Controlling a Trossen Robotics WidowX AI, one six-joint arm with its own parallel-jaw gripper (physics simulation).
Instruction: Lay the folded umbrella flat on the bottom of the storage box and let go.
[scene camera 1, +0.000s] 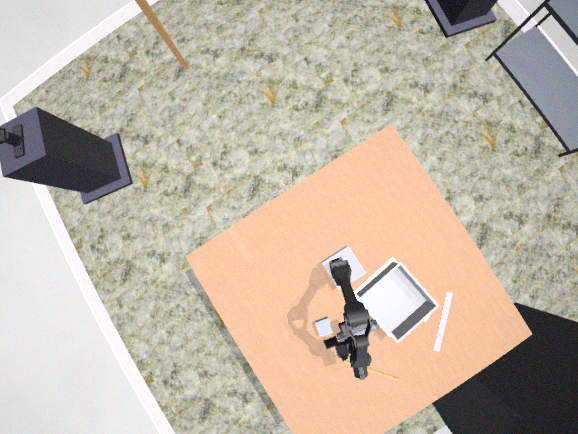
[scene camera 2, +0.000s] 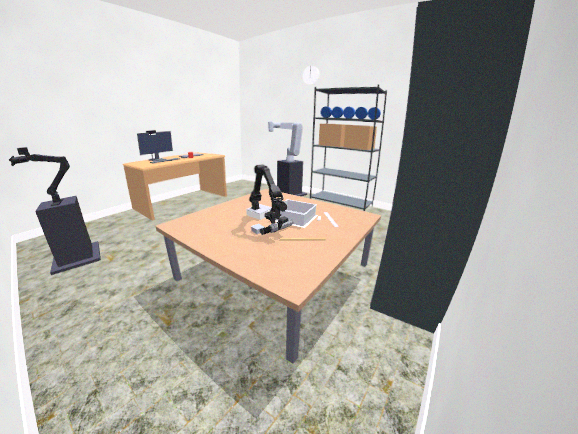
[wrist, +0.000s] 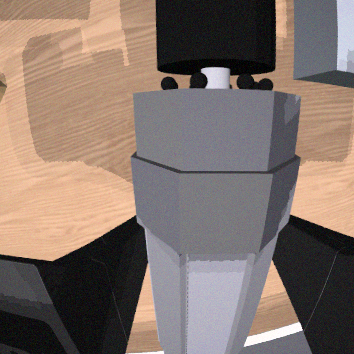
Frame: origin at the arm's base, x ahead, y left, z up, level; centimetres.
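Where they show: gripper, fingertip midpoint: (scene camera 2: 276, 228) (wrist: 206, 217); arm's base, link origin: (scene camera 1: 337, 265) (scene camera 2: 255, 208).
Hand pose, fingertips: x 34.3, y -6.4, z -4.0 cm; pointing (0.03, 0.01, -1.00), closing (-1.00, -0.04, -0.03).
Things, the pixels of their top centre, and the offset from my fingertips. Level surfaces: height alone.
- folded umbrella, top centre: (wrist: 214, 300) (scene camera 1: 352, 336) (scene camera 2: 277, 222) dy +0.9, dx -0.1, dz +4.2 cm
- open storage box, top centre: (scene camera 1: 399, 302) (scene camera 2: 295, 206) dy +26.5, dx -8.9, dz +8.0 cm
- small pale block, top centre: (scene camera 1: 324, 327) (scene camera 2: 257, 226) dy -10.3, dx -7.9, dz +1.9 cm
- thin wooden stick, top centre: (scene camera 1: 372, 371) (scene camera 2: 303, 238) dy +4.2, dx +21.8, dz -0.5 cm
- white strip, top centre: (scene camera 1: 443, 321) (scene camera 2: 330, 219) dy +46.2, dx +11.8, dz -1.4 cm
- table, surface height: dz -1.7 cm
The folded umbrella (scene camera 1: 374, 325) (scene camera 2: 285, 224) (wrist: 215, 210) has a grey body and a black handle. It lies low beside the storage box, its body end toward the box. Whether it touches the table cannot be told. My gripper (scene camera 1: 351, 334) (scene camera 2: 276, 226) (wrist: 206, 217) is shut on the umbrella's grey body, one black finger against each side in the wrist view. The fingertips are partly hidden in the scene views. The open storage box (scene camera 1: 415, 321) (scene camera 2: 298, 218) has light walls and stands upright. Its white rim edge (wrist: 275, 334) shows low in the wrist view.
A small pale block (scene camera 1: 324, 327) (scene camera 2: 257, 229) (wrist: 315, 40) is near the handle. A thin wooden stick (scene camera 1: 384, 374) (scene camera 2: 302, 240) and a white strip (scene camera 1: 443, 322) (scene camera 2: 331, 220) lie on the table (scene camera 1: 400, 200) (scene camera 2: 240, 255). The arm's base is on a white block (scene camera 1: 350, 255) (scene camera 2: 256, 214).
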